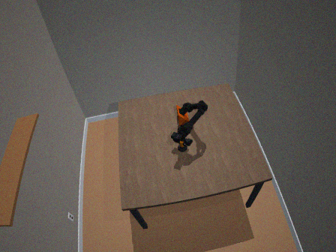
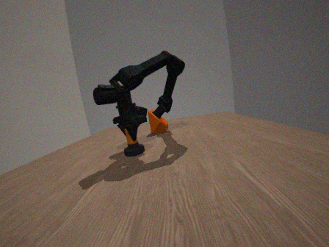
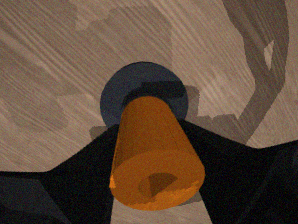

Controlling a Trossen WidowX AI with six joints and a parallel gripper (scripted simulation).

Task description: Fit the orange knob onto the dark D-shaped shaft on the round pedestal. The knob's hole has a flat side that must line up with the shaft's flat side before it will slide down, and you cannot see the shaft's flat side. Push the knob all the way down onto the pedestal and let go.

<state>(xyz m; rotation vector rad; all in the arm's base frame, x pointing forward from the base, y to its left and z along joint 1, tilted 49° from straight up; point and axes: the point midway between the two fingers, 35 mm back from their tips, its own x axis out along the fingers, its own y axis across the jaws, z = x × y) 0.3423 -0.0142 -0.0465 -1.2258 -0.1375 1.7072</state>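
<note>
Now: gripper tip 2 cm below the orange knob. Also, from my gripper tip: dark round pedestal: 2 cm below.
</note>
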